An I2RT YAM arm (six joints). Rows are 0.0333 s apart.
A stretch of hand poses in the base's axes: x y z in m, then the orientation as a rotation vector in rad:
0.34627, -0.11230, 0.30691, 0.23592, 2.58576, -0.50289
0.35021, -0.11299, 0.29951, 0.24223, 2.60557, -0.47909
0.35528, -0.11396, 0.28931, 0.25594, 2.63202, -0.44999
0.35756, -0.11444, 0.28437, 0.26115, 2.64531, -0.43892
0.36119, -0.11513, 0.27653, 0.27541, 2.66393, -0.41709
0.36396, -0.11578, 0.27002, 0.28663, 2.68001, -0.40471
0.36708, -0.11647, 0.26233, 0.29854, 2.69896, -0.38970
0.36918, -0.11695, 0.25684, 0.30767, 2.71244, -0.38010
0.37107, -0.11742, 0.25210, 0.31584, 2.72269, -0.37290
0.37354, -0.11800, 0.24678, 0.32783, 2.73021, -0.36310
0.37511, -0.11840, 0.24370, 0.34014, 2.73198, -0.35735
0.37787, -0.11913, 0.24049, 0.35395, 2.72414, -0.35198
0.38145, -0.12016, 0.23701, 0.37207, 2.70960, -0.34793
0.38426, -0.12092, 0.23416, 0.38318, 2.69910, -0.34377
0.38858, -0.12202, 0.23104, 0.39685, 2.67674, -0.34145
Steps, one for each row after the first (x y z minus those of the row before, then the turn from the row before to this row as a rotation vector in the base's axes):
0.00394, -0.00069, -0.00740, 0.02141, 0.01368, -0.00127
0.00507, -0.00097, -0.01020, 0.02750, 0.01891, -0.00603
0.00228, -0.00048, -0.00494, 0.01102, 0.01043, -0.00253
0.00363, -0.00069, -0.00784, 0.02080, 0.01326, -0.00731
0.00277, -0.00065, -0.00651, 0.01329, 0.01294, -0.00665
0.00312, -0.00069, -0.00769, 0.01564, 0.01532, -0.00682
0.00210, -0.00048, -0.00549, 0.01043, 0.01119, -0.00547
0.00189, -0.00047, -0.00474, 0.00800, 0.00858, -0.00502
0.00247, -0.00058, -0.00532, 0.00975, 0.00549, -0.00720
0.00157, -0.00040, -0.00308, 0.00595, 0.00076, -0.00783
0.00276, -0.00073, -0.00321, 0.00405, -0.00843, -0.00871
0.00358, -0.00103, -0.00348, 0.00250, -0.01450, -0.01187
0.00281, -0.00076, -0.00285, 0.00237, -0.01071, -0.00706
0.00432, -0.00110, -0.00312, -0.00088, -0.02171, -0.00914

